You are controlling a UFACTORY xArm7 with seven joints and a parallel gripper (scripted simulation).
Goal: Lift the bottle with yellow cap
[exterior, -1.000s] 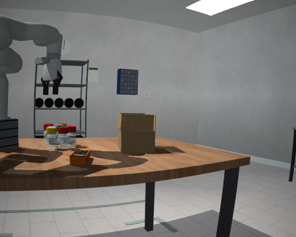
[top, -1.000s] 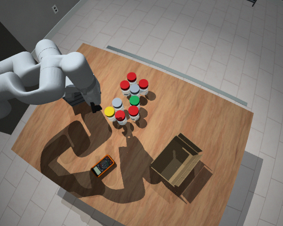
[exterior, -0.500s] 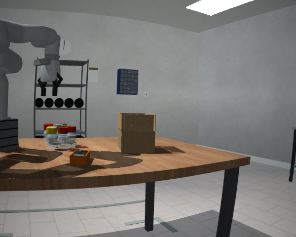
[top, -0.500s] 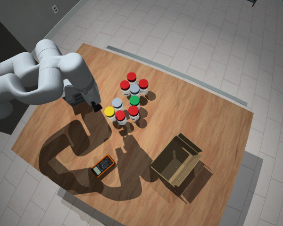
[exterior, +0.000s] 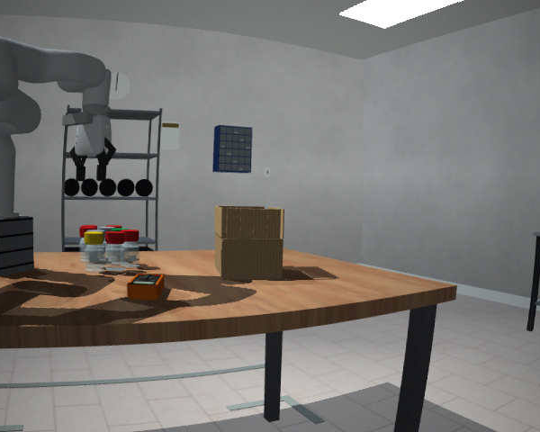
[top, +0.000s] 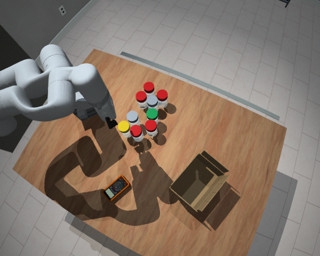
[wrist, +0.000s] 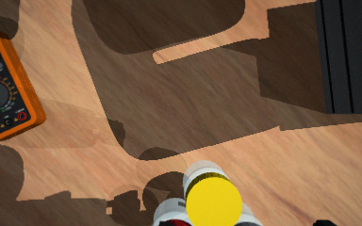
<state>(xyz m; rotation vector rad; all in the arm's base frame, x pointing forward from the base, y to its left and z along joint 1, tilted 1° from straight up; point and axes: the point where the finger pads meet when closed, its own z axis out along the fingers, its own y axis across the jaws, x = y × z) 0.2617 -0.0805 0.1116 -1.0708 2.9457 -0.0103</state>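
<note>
The yellow-capped bottle lies 1 cm ahead of my hand, 2 cm to the left of it and 21 cm below it. Also, from my hand: green-capped bottle: 11 cm ahead, 12 cm to the left, 21 cm below; then orange multimeter: 8 cm ahead, 26 cm to the right, 24 cm below.
</note>
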